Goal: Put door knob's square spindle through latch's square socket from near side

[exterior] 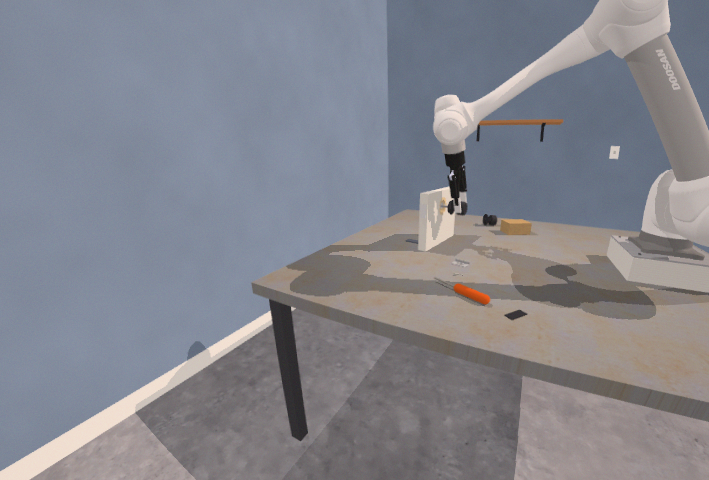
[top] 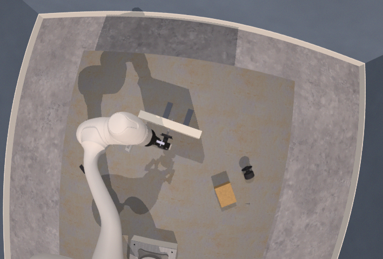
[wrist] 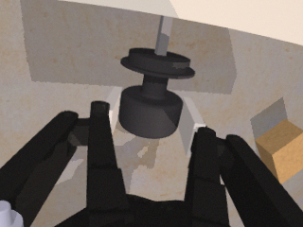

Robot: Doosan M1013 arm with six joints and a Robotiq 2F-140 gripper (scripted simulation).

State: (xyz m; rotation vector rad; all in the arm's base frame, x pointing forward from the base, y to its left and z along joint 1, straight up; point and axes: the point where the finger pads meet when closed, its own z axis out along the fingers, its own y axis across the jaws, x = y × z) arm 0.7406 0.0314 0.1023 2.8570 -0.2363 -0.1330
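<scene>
Now: hand 10 cm short of the latch socket, 2 cm to the left of it and 2 cm above it. Also, from my hand: tan block (22 cm behind, 37 cm to the right, 16 cm below); orange screwdriver (10 cm behind, 44 cm to the left, 18 cm below); pale wood door panel (10 cm ahead, 2 cm to the right, 5 cm below).
</scene>
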